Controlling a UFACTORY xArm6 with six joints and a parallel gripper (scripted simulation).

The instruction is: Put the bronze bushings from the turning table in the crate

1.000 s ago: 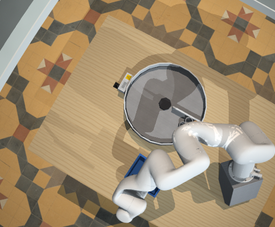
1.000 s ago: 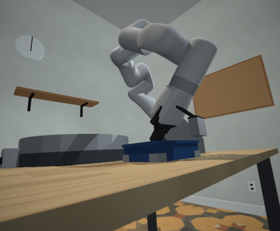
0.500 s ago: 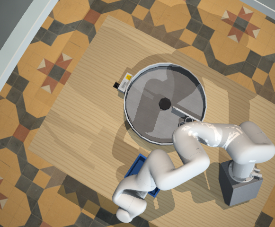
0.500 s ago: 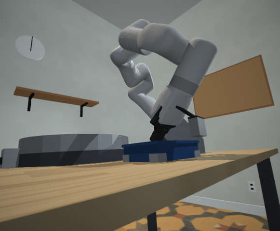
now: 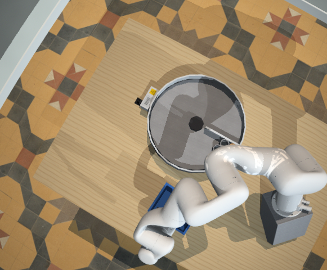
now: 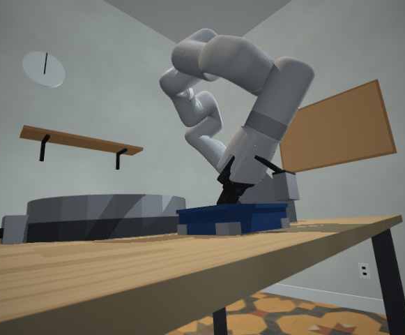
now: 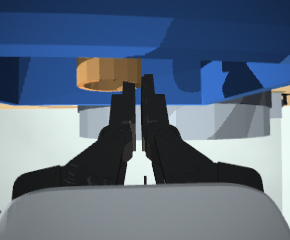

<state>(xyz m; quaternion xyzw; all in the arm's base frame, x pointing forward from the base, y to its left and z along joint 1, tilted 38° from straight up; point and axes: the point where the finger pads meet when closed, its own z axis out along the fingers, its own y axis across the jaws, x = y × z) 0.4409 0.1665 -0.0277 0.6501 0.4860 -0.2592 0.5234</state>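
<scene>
My hand is 2 cm past the blue crate and 4 cm above it. The rest, counted from my hand: turning table: 2 cm ahead, 38 cm to the right, 1 cm below.
</scene>
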